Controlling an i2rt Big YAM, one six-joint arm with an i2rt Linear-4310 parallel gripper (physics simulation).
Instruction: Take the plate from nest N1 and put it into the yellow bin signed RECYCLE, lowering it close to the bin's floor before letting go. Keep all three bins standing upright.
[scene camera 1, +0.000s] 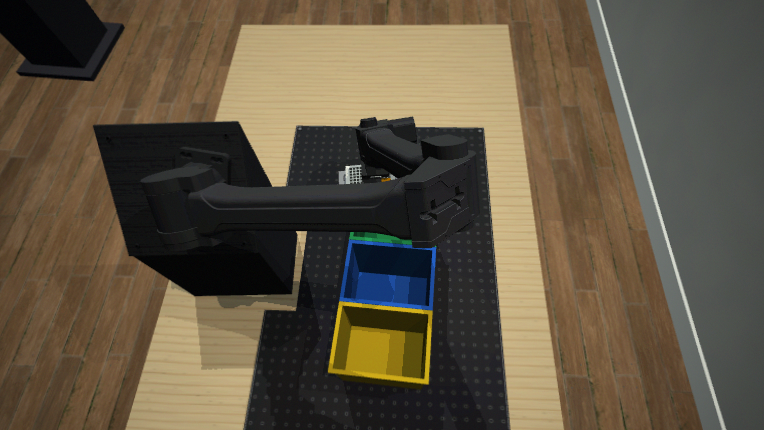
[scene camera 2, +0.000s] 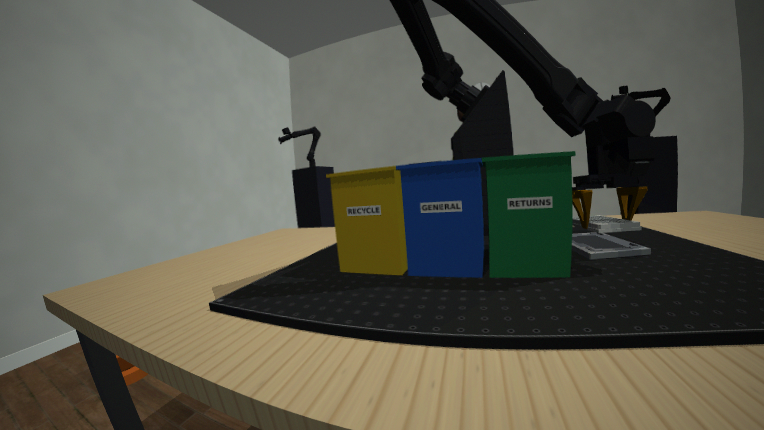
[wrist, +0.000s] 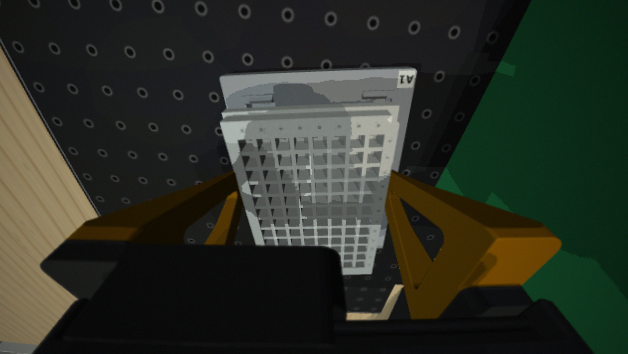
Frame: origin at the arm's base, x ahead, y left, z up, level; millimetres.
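Where they show: gripper, fingertip midpoint: (scene camera 1: 378, 178) (scene camera 2: 605, 227) (wrist: 313, 177); arm's base, link origin: (scene camera 1: 205, 183) (scene camera 2: 478, 106).
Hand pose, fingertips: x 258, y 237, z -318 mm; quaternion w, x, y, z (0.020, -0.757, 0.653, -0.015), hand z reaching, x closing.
Things, the pixels of their top centre, and the offset from my fingertips. Level surfaces: height alone.
- white gridded plate, top centre: (wrist: 314, 219) (scene camera 2: 599, 218) (scene camera 1: 370, 176) 21 mm back, 4 mm right, 14 mm up
- grey nest, top centre: (wrist: 320, 185) (scene camera 2: 595, 239) 26 mm back, 9 mm right, 30 mm down
- yellow RECYCLE bin, top centre: (scene camera 1: 381, 340) (scene camera 2: 379, 171) 65 mm ahead, 431 mm right, 135 mm up
- blue GENERAL bin, top centre: (scene camera 2: 445, 164) (scene camera 1: 389, 273) 64 mm ahead, 301 mm right, 135 mm up
- green RETURNS bin, top centre: (scene camera 2: 519, 158) 63 mm ahead, 170 mm right, 135 mm up
- black perforated mat, surface height: 45 mm down
The white gridded plate (scene camera 1: 353, 174) (scene camera 2: 614, 225) (wrist: 310, 126) is held between the orange fingers, raised a little above the grey nest (scene camera 2: 638, 249) (wrist: 345, 80). My gripper (scene camera 2: 606, 223) (wrist: 313, 177) is shut on the plate's two long sides. The nest's recess shows bare below it in scene camera 2; the nest has an A1 label at one corner. In scene camera 1 the arm hides most of the gripper and plate. The yellow RECYCLE bin (scene camera 1: 414, 352) (scene camera 2: 368, 240) stands upright at the end of the bin row, empty inside.
The blue GENERAL bin (scene camera 1: 392, 261) (scene camera 2: 443, 235) stands upright between the yellow bin and the green RETURNS bin (scene camera 2: 529, 235) (wrist: 575, 150). The green bin is upright and nearest to the gripper. All three stand on the black perforated mat (scene camera 1: 465, 341) (scene camera 2: 481, 312).
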